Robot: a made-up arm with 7 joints. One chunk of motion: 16 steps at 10 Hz.
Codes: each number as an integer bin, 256 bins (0 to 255) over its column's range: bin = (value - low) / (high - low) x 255, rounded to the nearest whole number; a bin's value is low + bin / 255 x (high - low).
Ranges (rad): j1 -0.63..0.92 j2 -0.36..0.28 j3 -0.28..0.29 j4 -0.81..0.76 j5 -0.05..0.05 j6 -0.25..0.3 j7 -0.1..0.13
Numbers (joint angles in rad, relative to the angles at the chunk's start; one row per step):
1: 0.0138 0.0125 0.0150 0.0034 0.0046 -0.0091 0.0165
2: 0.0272 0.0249 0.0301 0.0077 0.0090 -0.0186 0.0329
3: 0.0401 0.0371 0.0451 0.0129 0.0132 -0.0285 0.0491
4: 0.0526 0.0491 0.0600 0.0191 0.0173 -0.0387 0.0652
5: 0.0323 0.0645 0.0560 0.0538 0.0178 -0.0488 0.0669
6: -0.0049 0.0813 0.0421 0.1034 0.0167 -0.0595 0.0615
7: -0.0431 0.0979 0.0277 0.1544 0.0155 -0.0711 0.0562
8: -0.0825 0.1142 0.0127 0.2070 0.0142 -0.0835 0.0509
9: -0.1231 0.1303 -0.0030 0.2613 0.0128 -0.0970 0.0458
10: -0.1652 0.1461 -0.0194 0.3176 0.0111 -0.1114 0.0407
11: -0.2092 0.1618 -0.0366 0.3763 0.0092 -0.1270 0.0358
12: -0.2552 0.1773 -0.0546 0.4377 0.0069 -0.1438 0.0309
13: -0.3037 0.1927 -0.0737 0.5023 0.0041 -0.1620 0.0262
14: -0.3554 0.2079 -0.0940 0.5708 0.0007 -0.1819 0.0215
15: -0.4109 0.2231 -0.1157 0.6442 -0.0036 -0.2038 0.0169
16: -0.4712 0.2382 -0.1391 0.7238 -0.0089 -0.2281 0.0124
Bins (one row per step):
1: 106 148 132 132 139 112 129
2: 108 153 139 133 150 107 147
3: 110 158 145 134 161 103 165
4: 112 163 152 135 172 98 183
5: 109 169 150 140 173 93 185
6: 103 176 144 148 170 88 179
7: 97 182 138 157 167 83 173
8: 90 189 131 165 164 77 167
9: 83 195 124 174 160 71 162
10: 76 202 117 183 156 64 156
11: 69 208 109 193 151 57 151
12: 62 214 101 203 145 49 145
13: 54 220 92 213 138 41 140
14: 45 226 83 224 129 32 135
15: 36 232 74 236 118 21 130
16: 26 238 63 249 105 10 125

